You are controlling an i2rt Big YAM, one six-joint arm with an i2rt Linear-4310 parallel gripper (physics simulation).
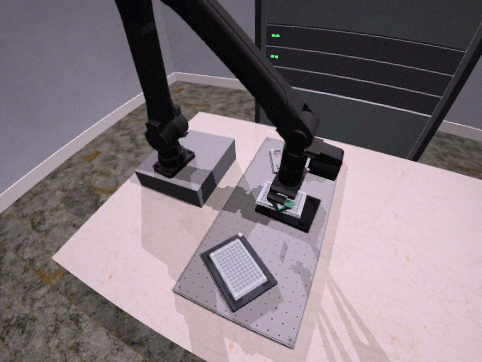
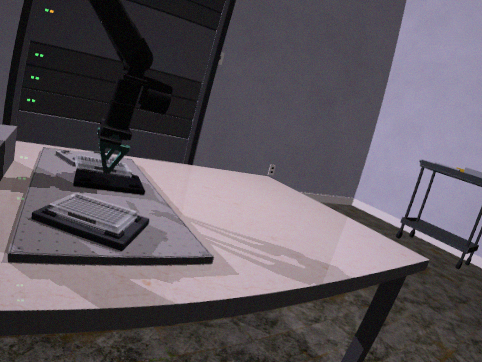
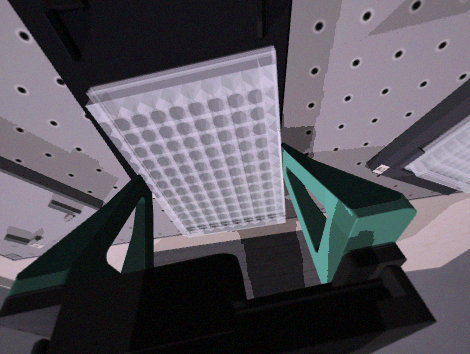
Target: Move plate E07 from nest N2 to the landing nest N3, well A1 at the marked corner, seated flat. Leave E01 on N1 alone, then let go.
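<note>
My gripper [image 1: 282,204] [image 2: 109,165] [image 3: 212,165] is shut on plate E07 [image 1: 265,193] [image 2: 87,161] [image 3: 200,152], a clear well plate held by its long sides. The plate sits level right over the black nest N3 [image 1: 307,218] [image 2: 110,184] [image 3: 170,30] in the middle of the grey perforated board [image 1: 272,312] [image 2: 175,245] [image 3: 361,57]. I cannot tell whether it touches the nest. The grey nest N2 [image 1: 274,157] [image 2: 63,154] at the far end of the board is bare. Plate E01 [image 1: 237,268] [image 2: 93,212] [image 3: 445,156] lies on the black nest N1 [image 1: 208,258] [image 2: 77,233] [image 3: 410,140] at the near end.
The arm's grey base block [image 1: 206,163] stands left of the board. A dark server rack [image 1: 369,58] [image 2: 77,97] rises behind the table. A small cart [image 2: 448,202] stands on the floor far to the right.
</note>
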